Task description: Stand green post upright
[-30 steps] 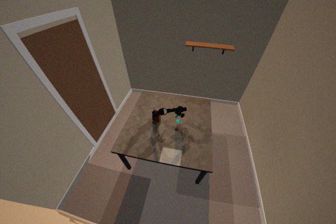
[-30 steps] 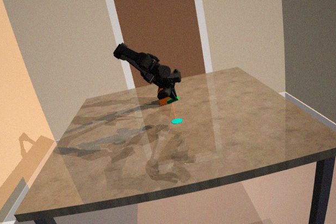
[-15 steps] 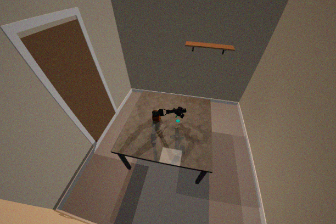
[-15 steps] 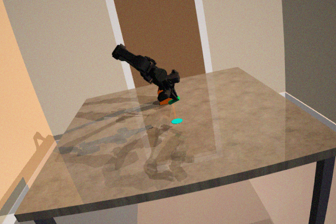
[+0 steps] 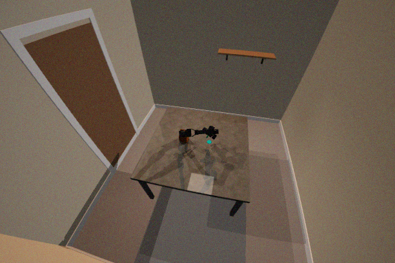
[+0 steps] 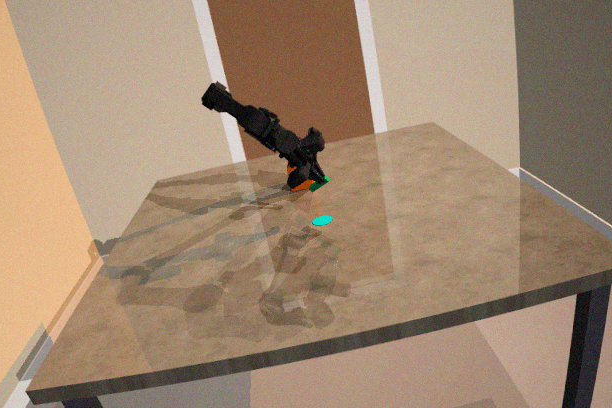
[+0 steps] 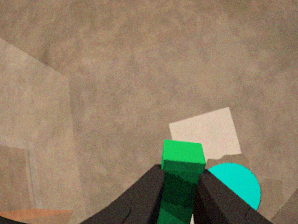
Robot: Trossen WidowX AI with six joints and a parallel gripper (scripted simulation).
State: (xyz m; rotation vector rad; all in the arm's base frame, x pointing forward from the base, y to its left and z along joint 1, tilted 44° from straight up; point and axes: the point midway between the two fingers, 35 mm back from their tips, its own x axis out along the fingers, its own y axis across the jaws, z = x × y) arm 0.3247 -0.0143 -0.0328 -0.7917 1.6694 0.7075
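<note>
Now: the cyan circle 120 mm below my gripper tip, 30 mm to the right of it and 10 mm ahead of it. Round my gripper tip: green post 10 mm to the right, 10 mm below, 10 mm behind.
</note>
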